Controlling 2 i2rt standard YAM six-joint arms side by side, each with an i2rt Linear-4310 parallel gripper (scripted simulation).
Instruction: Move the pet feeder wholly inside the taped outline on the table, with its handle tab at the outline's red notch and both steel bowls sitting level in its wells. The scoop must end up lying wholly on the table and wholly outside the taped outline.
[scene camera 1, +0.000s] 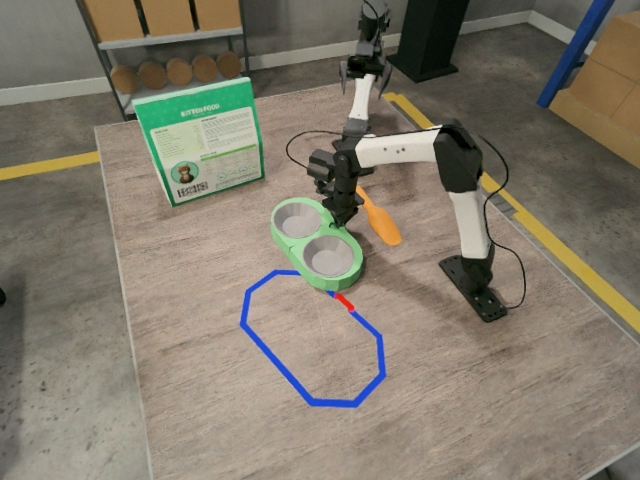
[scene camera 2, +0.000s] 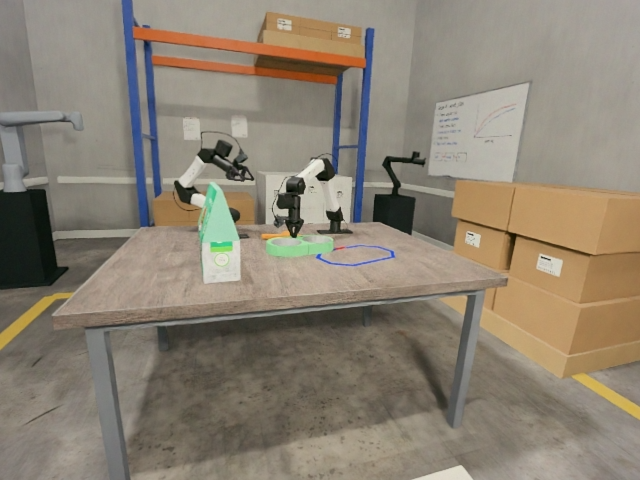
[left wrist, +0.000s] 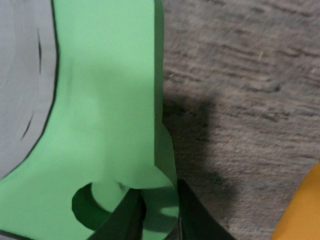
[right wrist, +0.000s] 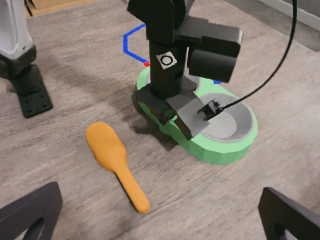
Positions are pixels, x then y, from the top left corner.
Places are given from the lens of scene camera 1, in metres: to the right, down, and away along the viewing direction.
left gripper (scene camera 1: 340, 225): 0.06, -0.04, 1.10
right gripper (scene camera 1: 361, 96): 0.11, -0.39, 1.05
orange scoop (scene camera 1: 378, 218): 0.17, -0.06, 1.13
steel bowl (scene camera 1: 296, 220): -0.07, -0.06, 1.13
steel bowl (scene camera 1: 327, 256): 0.02, 0.04, 1.05
